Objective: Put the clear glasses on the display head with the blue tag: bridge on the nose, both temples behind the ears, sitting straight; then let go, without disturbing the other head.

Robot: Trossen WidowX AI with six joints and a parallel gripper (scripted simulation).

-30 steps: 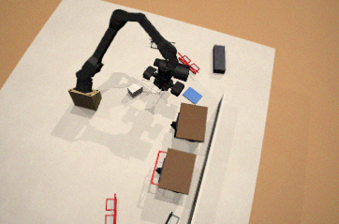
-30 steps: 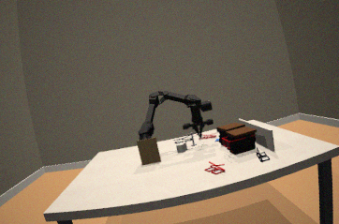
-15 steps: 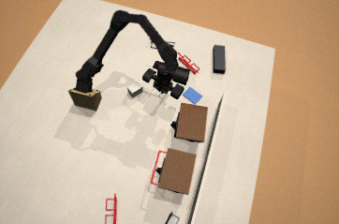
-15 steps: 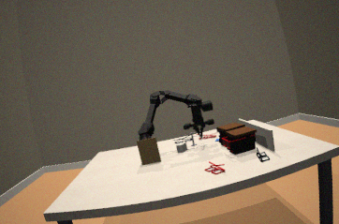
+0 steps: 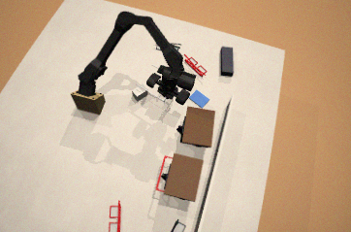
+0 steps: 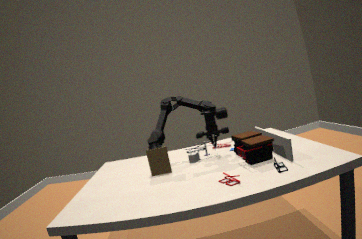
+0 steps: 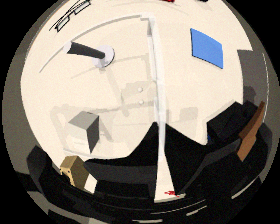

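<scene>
The stand lies 100 mm to the left of my gripper tip, 60 mm behind it and 30 mm below it. From my gripper tip the other things lie so: white panel (300 mm ahead, 190 mm to the right); then dark case (350 mm to the left, 180 mm ahead, 40 mm below); then blue tag (130 mm ahead, 90 mm to the left, 60 mm below).
</scene>
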